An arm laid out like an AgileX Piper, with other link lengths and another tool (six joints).
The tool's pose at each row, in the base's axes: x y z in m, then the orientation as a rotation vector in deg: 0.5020, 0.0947, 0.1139, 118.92, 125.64, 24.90; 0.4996, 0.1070, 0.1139, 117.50, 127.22, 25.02; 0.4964, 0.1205, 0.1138, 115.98, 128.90, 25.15; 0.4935, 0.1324, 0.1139, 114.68, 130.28, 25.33; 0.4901, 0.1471, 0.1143, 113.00, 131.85, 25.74; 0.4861, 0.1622, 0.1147, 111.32, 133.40, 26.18; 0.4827, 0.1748, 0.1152, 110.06, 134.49, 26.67; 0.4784, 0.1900, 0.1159, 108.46, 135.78, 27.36; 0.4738, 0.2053, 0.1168, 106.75, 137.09, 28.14; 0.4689, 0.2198, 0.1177, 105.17, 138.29, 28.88; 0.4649, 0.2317, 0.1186, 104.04, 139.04, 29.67; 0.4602, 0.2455, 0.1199, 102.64, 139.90, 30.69; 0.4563, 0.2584, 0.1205, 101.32, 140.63, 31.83
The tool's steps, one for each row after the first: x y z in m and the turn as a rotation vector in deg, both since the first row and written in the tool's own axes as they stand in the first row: 0.0123, -0.0019, 0.0011, 0.18, 0.37, -1.34; 0.0259, -0.0045, 0.0023, 0.38, 0.78, -2.76; 0.0379, -0.0068, 0.0032, 0.52, 1.16, -3.95; 0.0527, -0.0095, 0.0040, 0.51, 1.64, -5.40; 0.0680, -0.0127, 0.0047, 0.51, 2.15, -6.83; 0.0808, -0.0154, 0.0052, 0.42, 2.60, -7.87; 0.0962, -0.0188, 0.0056, 0.23, 3.16, -9.16; 0.1118, -0.0225, 0.0057, 0.00, 3.77, -10.50; 0.1266, -0.0264, 0.0056, -0.21, 4.35, -11.73; 0.1388, -0.0296, 0.0054, -0.51, 4.87, -12.56; 0.1529, -0.0333, 0.0049, -0.92, 5.50, -13.57; 0.1661, -0.0364, 0.0052, -1.42, 6.16, -14.48
